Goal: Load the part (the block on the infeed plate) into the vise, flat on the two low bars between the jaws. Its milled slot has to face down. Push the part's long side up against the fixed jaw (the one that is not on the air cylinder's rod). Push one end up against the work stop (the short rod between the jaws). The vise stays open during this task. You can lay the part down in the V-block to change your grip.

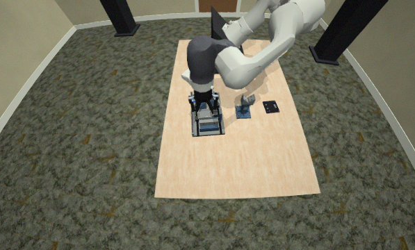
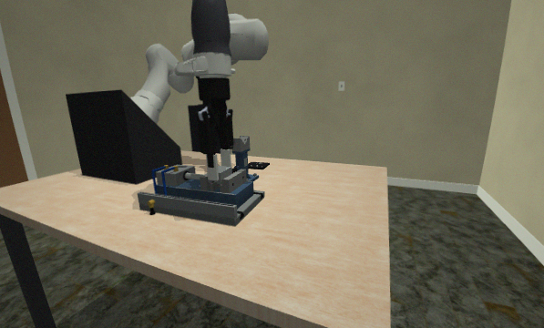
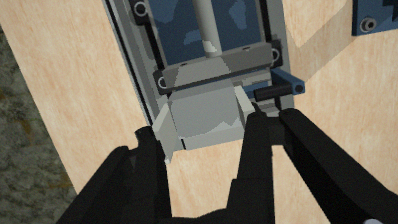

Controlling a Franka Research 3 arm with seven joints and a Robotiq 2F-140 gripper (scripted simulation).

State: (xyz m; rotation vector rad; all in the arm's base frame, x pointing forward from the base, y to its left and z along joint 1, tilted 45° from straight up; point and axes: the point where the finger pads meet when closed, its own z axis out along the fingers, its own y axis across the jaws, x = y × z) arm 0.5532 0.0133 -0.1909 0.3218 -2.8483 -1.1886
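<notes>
My gripper is now 3 cm above the grey part. From my hand the other things lie so: work stop: 1 cm behind, 7 cm to the left, 3 cm below; then moving jaw: 4 cm behind, 1 cm to the left, 5 cm below; then fixed jaw: 3 cm ahead, 3 cm to the left, 5 cm below.
</notes>
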